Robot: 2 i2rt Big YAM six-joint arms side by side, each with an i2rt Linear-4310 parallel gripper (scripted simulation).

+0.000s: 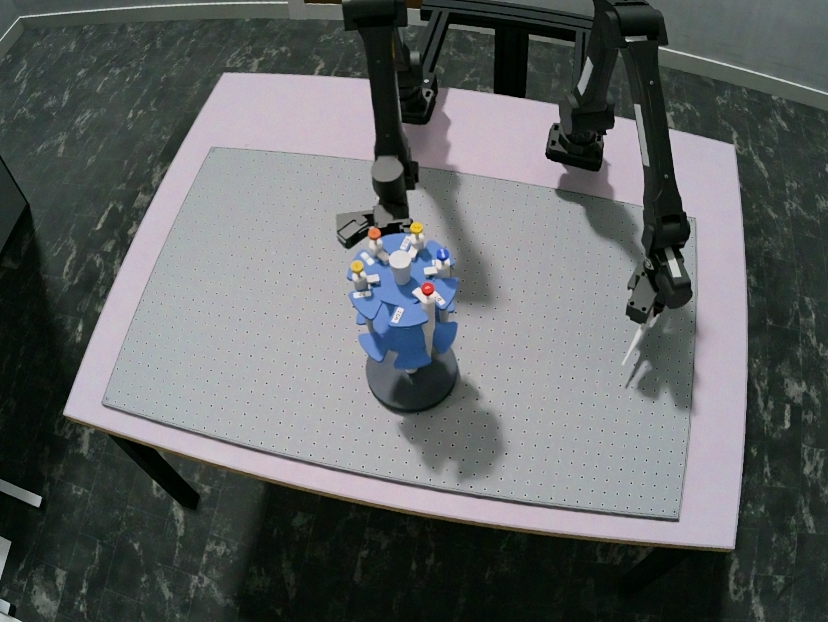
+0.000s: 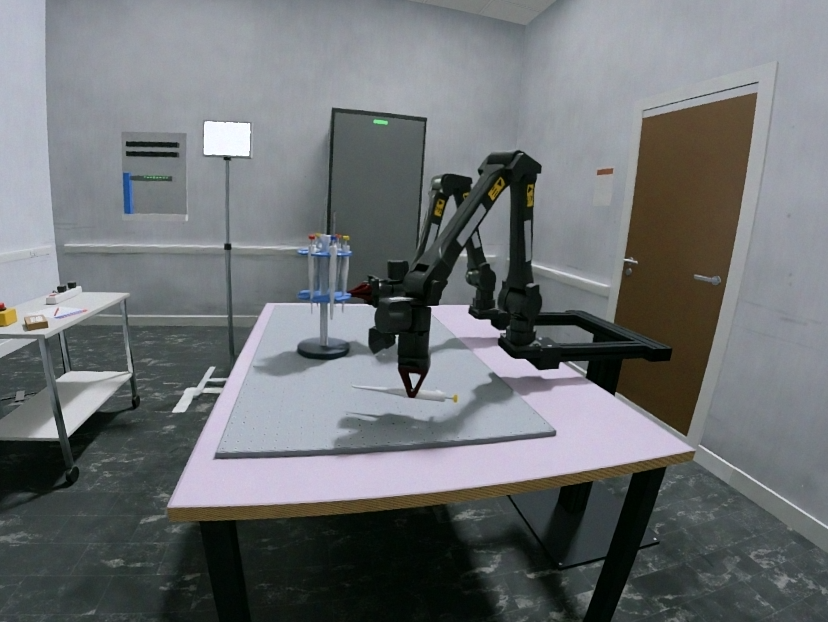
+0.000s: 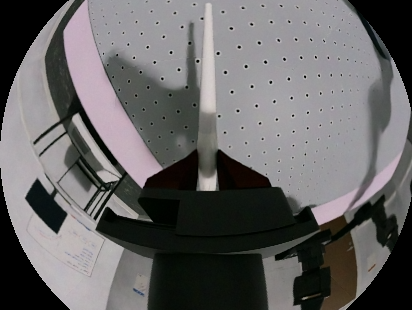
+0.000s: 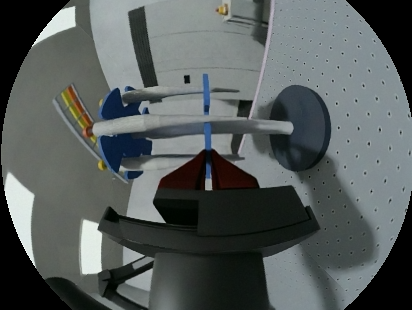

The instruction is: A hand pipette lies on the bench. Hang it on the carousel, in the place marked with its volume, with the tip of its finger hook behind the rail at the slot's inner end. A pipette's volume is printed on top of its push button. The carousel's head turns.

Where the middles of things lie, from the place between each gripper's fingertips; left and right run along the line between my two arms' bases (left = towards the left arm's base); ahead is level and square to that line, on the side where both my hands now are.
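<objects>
My right hand is 8 cm below the orange-button pipette [image 4: 145, 122] and 5 cm short of it. There's the red-button pipette [image 1: 425, 295] as well, and that one's 8 cm to the left of my right hand, 10 cm ahead of it and 8 cm above it.
As for my left hand [image 2: 412, 396], it's 38 cm to the left of the red-button pipette, 21 cm below it and 27 cm short of it. The orange-button pipette is 46 cm to the right of my left hand, 22 cm ahead and 21 cm above.
</objects>
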